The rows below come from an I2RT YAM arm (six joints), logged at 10 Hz.
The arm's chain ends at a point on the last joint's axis. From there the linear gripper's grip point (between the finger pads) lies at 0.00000 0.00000 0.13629 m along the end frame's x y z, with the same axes.
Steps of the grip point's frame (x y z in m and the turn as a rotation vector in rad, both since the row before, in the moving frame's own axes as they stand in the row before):
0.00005 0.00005 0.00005 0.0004 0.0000 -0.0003
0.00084 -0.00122 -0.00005 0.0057 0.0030 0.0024
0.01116 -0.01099 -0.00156 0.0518 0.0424 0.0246
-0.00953 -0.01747 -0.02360 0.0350 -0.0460 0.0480
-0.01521 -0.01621 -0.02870 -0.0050 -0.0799 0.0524
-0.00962 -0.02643 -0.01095 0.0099 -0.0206 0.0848
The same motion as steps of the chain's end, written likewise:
0.00005 0.00010 0.00005 0.0004 0.0000 -0.0003
0.00043 -0.00044 -0.00005 0.0057 0.0030 0.0024
0.00530 -0.00401 -0.00125 0.0518 0.0424 0.0246
-0.00338 -0.01255 -0.02337 0.0350 -0.0460 0.0480
-0.00432 -0.01661 -0.02826 -0.0050 -0.0799 0.0524
-0.00687 -0.02496 -0.01091 0.0099 -0.0206 0.0848

